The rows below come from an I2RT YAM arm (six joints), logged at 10 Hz.
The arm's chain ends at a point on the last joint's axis. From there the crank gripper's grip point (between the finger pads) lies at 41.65 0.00 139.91 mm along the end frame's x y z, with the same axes.
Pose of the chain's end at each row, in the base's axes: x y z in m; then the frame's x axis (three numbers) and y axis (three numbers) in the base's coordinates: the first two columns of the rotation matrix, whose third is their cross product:
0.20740, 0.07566, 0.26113, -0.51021, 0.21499, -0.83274, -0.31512, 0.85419, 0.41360
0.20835, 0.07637, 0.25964, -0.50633, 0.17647, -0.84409, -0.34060, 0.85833, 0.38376
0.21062, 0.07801, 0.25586, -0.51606, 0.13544, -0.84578, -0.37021, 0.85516, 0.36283
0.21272, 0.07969, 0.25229, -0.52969, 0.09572, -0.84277, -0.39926, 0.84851, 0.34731
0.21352, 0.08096, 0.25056, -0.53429, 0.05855, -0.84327, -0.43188, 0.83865, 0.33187
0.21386, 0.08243, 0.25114, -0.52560, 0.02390, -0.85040, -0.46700, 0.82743, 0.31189
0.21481, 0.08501, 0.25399, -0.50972, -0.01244, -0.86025, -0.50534, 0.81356, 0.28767
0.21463, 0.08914, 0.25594, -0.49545, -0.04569, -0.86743, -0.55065, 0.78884, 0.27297
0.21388, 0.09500, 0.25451, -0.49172, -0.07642, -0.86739, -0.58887, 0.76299, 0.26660
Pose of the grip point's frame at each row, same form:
0.29811, 0.15085, 0.17495, -0.51021, 0.21499, -0.83274, -0.31512, 0.85419, 0.41360
0.29810, 0.15113, 0.17209, -0.50633, 0.17647, -0.84409, -0.34060, 0.85833, 0.38376
0.29720, 0.15366, 0.16590, -0.51606, 0.13544, -0.84578, -0.37021, 0.85516, 0.36283
0.29536, 0.15649, 0.15965, -0.52969, 0.09572, -0.84277, -0.39926, 0.84851, 0.34731
0.29293, 0.15916, 0.15628, -0.53429, 0.05855, -0.84327, -0.43188, 0.83865, 0.33187
0.29146, 0.16192, 0.15644, -0.52560, 0.02390, -0.85040, -0.46700, 0.82743, 0.31189
0.29100, 0.16583, 0.15926, -0.50972, -0.01244, -0.86025, -0.50534, 0.81356, 0.28767
0.28798, 0.17299, 0.16161, -0.49545, -0.04569, -0.86743, -0.55065, 0.78884, 0.27297
0.28314, 0.18162, 0.15960, -0.49172, -0.07642, -0.86739, -0.58887, 0.76299, 0.26660

